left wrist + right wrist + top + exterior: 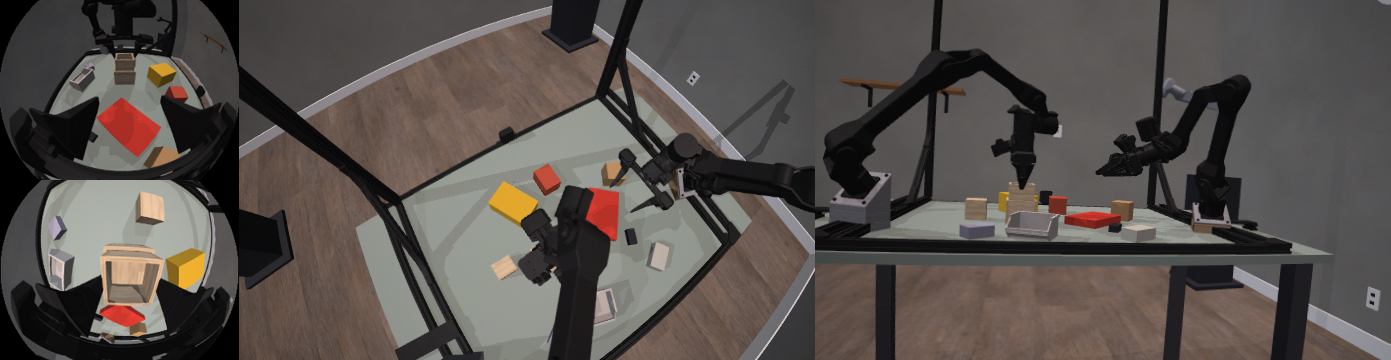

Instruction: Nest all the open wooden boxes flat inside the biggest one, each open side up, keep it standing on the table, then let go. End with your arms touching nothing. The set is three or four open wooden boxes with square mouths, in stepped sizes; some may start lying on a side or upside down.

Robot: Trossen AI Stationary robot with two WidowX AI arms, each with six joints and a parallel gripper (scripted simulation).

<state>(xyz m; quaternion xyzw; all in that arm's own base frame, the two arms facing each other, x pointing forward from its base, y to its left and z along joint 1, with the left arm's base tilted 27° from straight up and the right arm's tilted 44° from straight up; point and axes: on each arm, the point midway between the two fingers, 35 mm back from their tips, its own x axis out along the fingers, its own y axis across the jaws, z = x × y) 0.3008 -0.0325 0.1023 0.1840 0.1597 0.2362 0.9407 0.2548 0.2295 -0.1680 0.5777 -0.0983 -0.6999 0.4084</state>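
Observation:
Right now my right hand is 60 mm above the middle-sized wooden box. Round my right hand: yellow block (180 mm behind, 10 mm to the left, 100 mm below); then small wooden box (30 mm behind, 120 mm to the right, 100 mm below); then biggest wooden box (110 mm below).

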